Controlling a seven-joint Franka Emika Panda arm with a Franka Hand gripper.
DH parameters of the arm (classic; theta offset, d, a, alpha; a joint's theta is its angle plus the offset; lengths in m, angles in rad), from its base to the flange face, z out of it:
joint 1: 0 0.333 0 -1.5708
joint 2: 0 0 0 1.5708
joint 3: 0 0.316 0.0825 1.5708
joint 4: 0 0 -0.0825 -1.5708
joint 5: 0 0.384 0 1.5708
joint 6: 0 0 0.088 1.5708
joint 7: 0 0.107 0 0
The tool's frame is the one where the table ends.
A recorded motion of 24 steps. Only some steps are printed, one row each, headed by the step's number.
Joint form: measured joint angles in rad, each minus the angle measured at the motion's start. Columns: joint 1, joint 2, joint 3, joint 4, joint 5, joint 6, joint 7.
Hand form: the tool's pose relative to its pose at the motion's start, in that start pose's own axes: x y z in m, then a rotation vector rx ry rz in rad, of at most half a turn. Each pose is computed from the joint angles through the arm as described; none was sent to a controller.
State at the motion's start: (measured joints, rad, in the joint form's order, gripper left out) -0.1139 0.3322 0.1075 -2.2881 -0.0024 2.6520 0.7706
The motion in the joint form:
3: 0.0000 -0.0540 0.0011 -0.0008 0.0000 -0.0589 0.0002
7: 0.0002 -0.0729 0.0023 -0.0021 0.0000 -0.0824 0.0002
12: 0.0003 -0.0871 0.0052 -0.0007 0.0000 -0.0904 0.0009
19: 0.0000 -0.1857 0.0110 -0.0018 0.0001 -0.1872 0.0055
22: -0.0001 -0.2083 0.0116 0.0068 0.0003 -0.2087 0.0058
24: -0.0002 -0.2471 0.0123 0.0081 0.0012 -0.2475 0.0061
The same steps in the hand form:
3: -0.0004 -0.0009 -0.0231 -0.0080 -0.0007 -0.0027
7: -0.0017 -0.0009 -0.0305 -0.0133 -0.0038 -0.0046
12: -0.0020 -0.0030 -0.0378 -0.0086 0.0021 -0.0072
19: -0.0067 -0.0037 -0.0809 -0.0157 0.0090 -0.0103
22: -0.0058 -0.0055 -0.0942 -0.0107 0.0176 -0.0108
24: -0.0079 -0.0045 -0.1117 -0.0128 0.0210 -0.0111

